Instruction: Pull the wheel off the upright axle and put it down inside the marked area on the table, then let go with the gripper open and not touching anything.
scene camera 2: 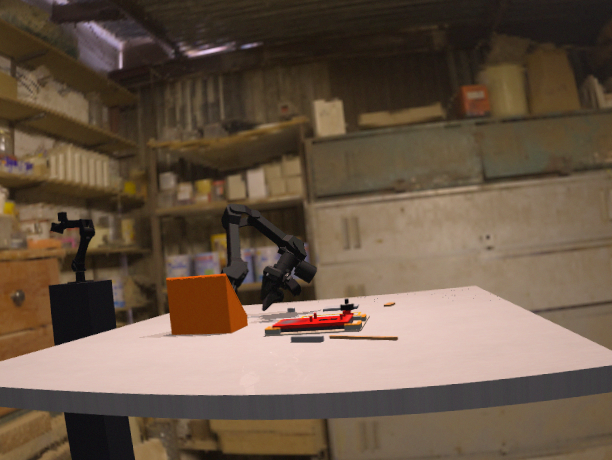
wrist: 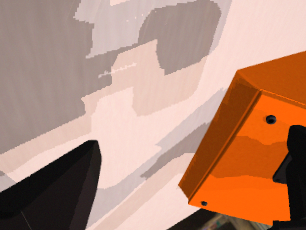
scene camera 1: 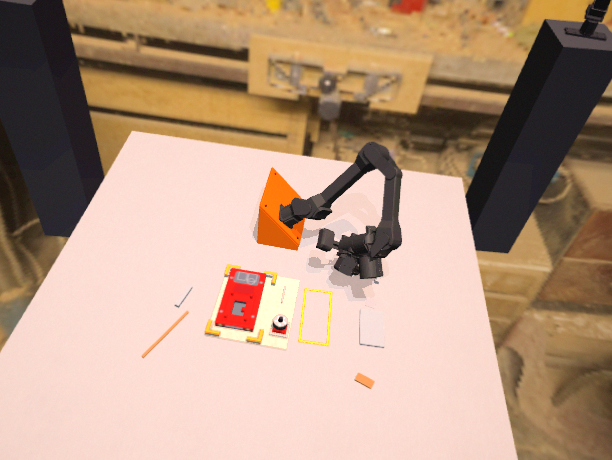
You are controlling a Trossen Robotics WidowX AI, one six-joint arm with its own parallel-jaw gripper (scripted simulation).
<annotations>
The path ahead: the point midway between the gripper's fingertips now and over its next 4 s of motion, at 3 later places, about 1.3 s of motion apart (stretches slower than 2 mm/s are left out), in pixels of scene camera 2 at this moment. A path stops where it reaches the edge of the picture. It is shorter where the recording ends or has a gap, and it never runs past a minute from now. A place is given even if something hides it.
My gripper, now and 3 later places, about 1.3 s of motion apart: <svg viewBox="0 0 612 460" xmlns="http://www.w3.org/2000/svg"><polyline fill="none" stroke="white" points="262,305 343,282 346,305 346,301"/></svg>
</annotations>
